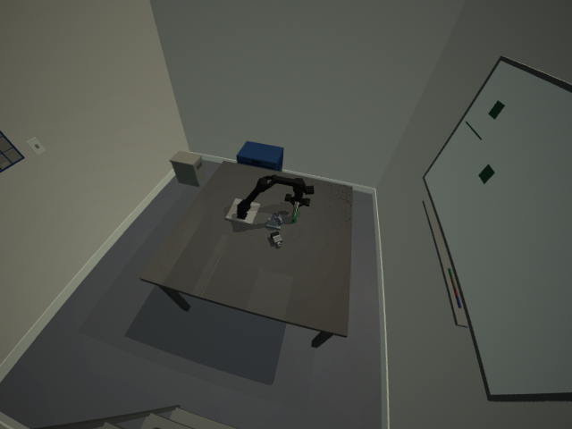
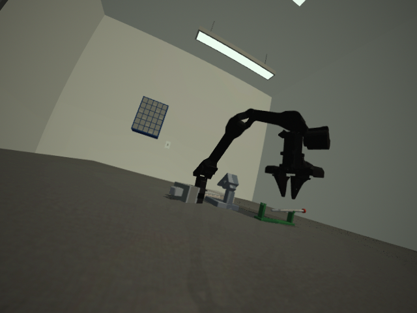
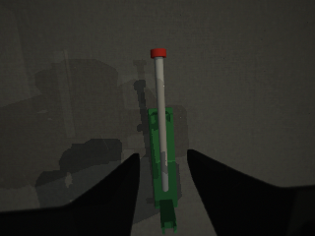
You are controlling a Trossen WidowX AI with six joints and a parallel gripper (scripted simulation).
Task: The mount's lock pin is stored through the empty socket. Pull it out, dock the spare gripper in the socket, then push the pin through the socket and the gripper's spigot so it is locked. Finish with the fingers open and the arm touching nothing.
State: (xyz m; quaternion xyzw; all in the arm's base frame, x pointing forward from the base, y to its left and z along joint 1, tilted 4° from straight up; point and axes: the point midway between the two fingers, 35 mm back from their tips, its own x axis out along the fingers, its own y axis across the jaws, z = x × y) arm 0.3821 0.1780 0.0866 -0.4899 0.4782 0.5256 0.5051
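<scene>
Now: the green cradle 6 cm below my gripper tip and 4 cm to the right of it. The rest, counted from my gripper tip: grey mount: 16 cm to the right, 11 cm behind, 3 cm below; then spare gripper: 31 cm to the right, 6 cm below, 6 cm behind.
</scene>
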